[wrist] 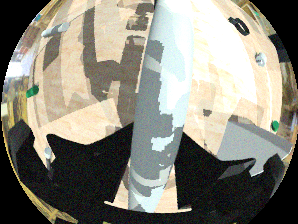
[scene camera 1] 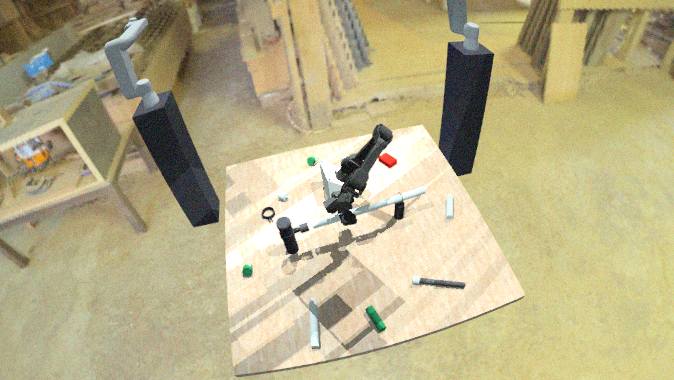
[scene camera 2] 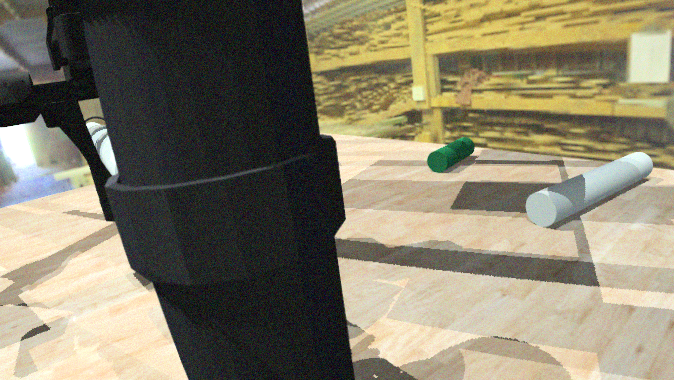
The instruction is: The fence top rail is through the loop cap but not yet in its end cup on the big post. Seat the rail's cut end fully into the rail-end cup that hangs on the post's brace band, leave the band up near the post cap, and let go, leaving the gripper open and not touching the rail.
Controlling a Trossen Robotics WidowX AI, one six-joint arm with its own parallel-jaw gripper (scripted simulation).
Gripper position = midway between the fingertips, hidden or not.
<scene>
In view: my gripper point(wrist: 155, 128), a pale grey top rail point(scene camera 1: 395, 199) and a green cylinder point(scene camera 2: 443, 158).
The pale grey top rail also shows in scene camera 2 point(scene camera 2: 99, 134).
</scene>
